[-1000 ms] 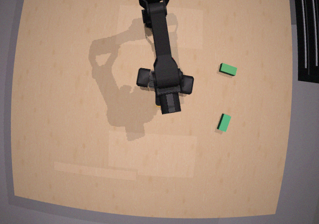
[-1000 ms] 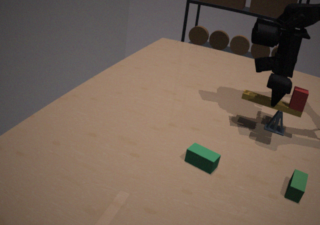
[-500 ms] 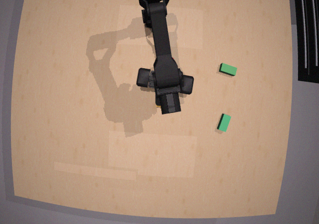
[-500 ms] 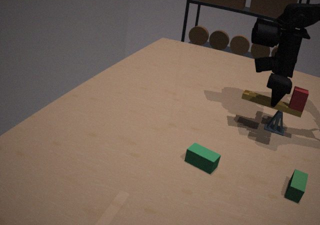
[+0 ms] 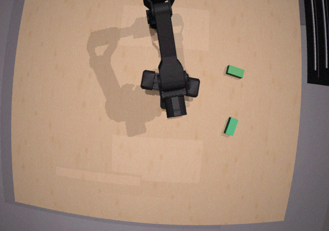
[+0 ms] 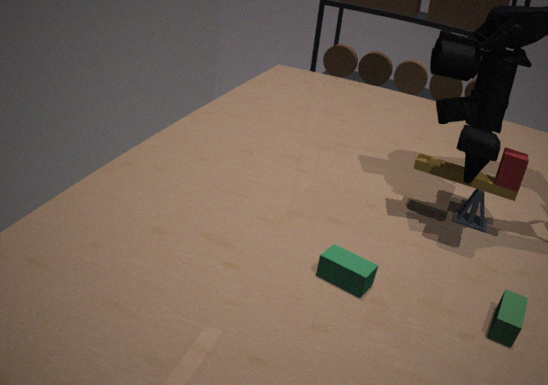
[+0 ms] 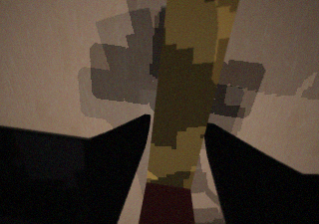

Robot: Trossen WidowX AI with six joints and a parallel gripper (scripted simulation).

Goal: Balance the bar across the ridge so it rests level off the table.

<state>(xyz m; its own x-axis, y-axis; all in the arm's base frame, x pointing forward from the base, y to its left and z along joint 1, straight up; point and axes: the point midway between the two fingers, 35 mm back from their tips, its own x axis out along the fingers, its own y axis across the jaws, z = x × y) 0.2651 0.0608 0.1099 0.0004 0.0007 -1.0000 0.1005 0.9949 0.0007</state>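
My gripper tip is 3 cm past the ridge and 1 cm above it.
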